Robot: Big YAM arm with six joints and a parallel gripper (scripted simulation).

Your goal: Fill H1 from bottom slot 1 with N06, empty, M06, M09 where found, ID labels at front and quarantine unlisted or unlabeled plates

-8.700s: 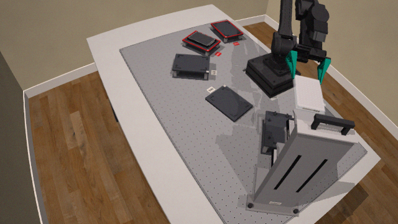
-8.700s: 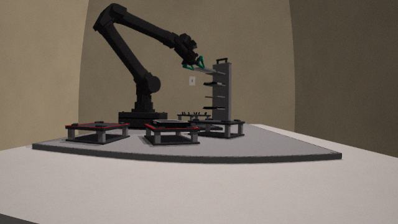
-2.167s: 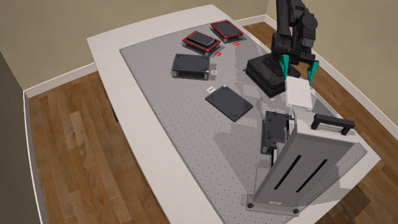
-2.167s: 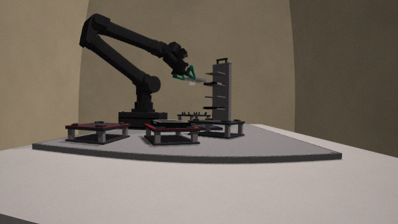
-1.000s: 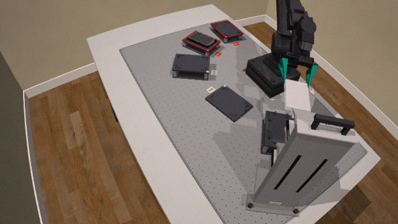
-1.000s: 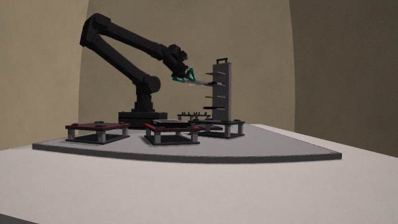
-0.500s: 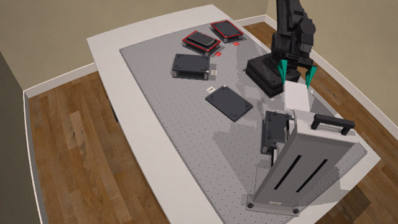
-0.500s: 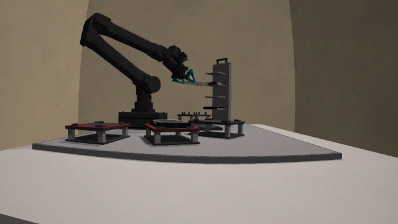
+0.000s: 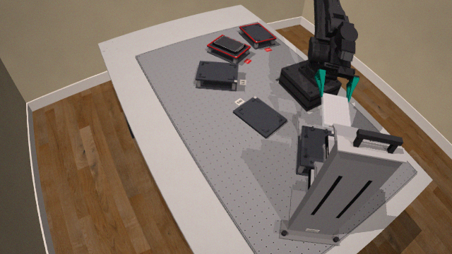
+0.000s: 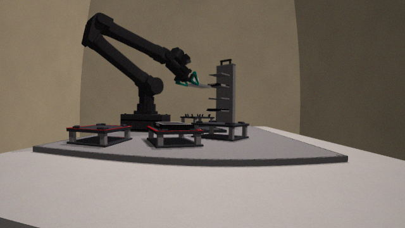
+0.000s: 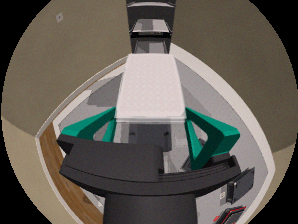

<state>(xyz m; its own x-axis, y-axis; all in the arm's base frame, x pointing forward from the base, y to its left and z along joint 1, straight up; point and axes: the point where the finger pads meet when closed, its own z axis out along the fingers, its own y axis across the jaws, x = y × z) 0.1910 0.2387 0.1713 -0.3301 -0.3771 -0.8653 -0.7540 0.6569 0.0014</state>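
The white plate is 4 cm to the left of my hand and 4 cm ahead of it. The rest, counted from my hand: H1 deck label: 24 cm below, 20 cm to the left, 5 cm ahead; then plate hotel H1: 24 cm to the left, 21 cm ahead, 4 cm below; then red-rimmed quarantine nest: 65 cm to the right, 21 cm below, 20 cm behind.
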